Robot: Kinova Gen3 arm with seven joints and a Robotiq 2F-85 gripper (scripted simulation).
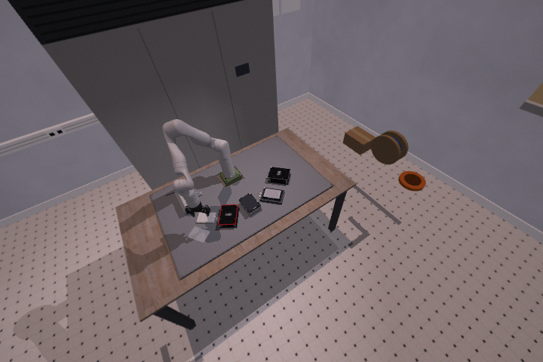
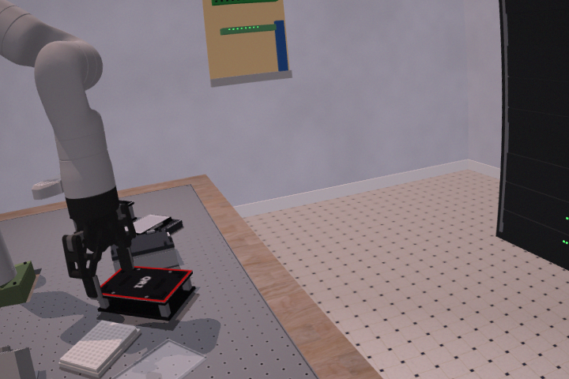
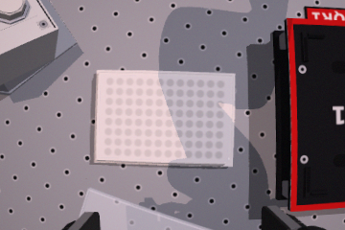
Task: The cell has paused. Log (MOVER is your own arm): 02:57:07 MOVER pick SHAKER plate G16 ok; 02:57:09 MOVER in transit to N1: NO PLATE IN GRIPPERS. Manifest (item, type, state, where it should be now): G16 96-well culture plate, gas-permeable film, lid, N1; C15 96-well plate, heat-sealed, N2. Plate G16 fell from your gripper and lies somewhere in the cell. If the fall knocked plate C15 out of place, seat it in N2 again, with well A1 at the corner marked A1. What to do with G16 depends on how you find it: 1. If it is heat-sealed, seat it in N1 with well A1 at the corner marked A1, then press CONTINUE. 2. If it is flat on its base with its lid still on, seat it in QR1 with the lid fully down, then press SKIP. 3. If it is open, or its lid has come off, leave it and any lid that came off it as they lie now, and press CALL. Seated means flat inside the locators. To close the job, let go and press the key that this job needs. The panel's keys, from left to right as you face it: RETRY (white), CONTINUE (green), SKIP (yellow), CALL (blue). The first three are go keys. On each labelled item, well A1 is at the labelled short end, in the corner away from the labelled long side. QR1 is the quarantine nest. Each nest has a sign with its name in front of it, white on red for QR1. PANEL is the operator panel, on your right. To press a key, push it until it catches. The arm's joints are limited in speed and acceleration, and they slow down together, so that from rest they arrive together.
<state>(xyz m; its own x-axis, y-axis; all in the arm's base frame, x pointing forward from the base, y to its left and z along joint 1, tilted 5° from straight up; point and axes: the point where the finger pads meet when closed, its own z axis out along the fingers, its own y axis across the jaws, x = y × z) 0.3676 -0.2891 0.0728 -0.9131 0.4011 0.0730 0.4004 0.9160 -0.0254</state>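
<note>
The white 96-well plate is 60 mm behind my hand, 10 mm to the left of it and 120 mm below it. The rest, counted from my hand: A1 mark: 110 mm behind, 490 mm to the left, 110 mm below; clear lid: 50 mm ahead, 60 mm to the right, 130 mm below.
</note>
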